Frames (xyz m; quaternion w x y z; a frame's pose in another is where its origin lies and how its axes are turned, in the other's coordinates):
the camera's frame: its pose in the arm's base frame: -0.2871 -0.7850 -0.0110 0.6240 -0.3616 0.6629 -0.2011
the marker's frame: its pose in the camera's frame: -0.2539 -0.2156 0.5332 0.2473 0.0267 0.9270 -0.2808
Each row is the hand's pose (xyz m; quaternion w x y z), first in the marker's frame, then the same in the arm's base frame.
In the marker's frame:
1: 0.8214 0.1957 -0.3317 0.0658 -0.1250 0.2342 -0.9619
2: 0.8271 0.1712 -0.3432 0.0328 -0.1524 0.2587 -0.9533
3: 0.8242 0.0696 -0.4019 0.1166 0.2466 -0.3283 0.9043
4: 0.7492 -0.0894 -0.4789 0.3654 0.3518 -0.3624 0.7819
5: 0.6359 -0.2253 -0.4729 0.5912 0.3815 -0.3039 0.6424
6: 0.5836 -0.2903 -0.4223 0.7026 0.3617 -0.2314 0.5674
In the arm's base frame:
1: -0.0667 0.0937 0.6505 0.7470 0.4173 0.0744 -0.5121
2: -0.0463 0.0979 0.6687 0.7429 0.3814 0.0914 -0.5425
3: 0.0569 0.1112 0.7231 0.6899 0.2515 0.1636 -0.6588
4: 0.2435 0.0852 0.7595 0.5224 0.0826 0.2693 -0.8049
5: 0.3861 -0.0193 0.7679 0.2922 -0.0037 0.3559 -0.8877
6: 0.4267 -0.1069 0.7820 0.1449 -0.0075 0.3959 -0.9067

